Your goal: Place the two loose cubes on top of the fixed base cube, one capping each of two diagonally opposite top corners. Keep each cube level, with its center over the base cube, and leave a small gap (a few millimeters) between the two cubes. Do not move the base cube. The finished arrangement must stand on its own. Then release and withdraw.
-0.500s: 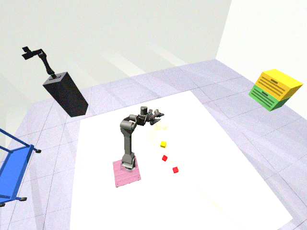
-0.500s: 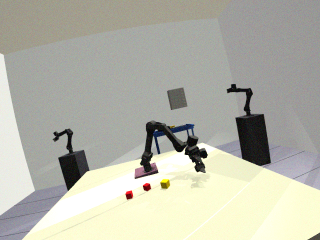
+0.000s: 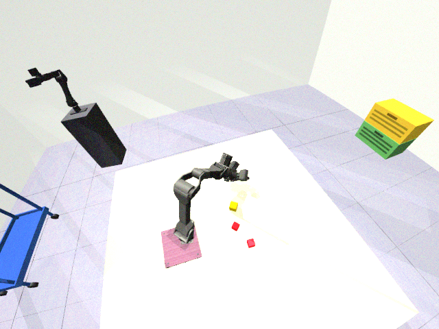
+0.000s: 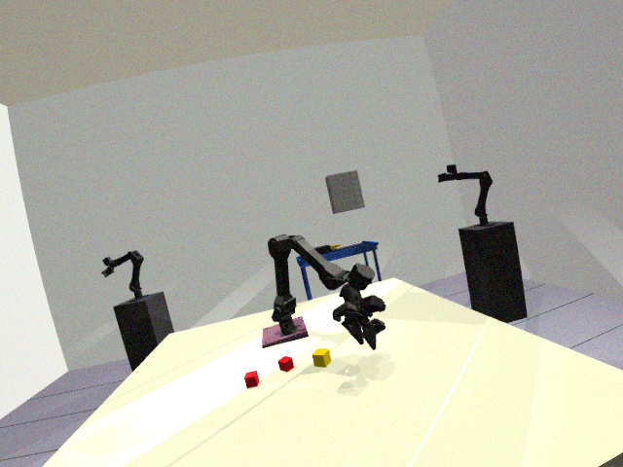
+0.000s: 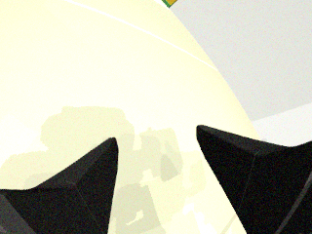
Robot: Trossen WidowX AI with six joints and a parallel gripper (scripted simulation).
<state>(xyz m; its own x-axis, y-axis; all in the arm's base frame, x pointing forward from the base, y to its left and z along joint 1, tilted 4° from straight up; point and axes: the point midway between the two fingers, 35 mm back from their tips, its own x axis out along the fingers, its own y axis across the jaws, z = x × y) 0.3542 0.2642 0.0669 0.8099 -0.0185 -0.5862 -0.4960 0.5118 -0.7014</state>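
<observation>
Now: gripper tip 110 mm past the yellow base cube, 140 mm to the left of it and 50 mm above it.
</observation>
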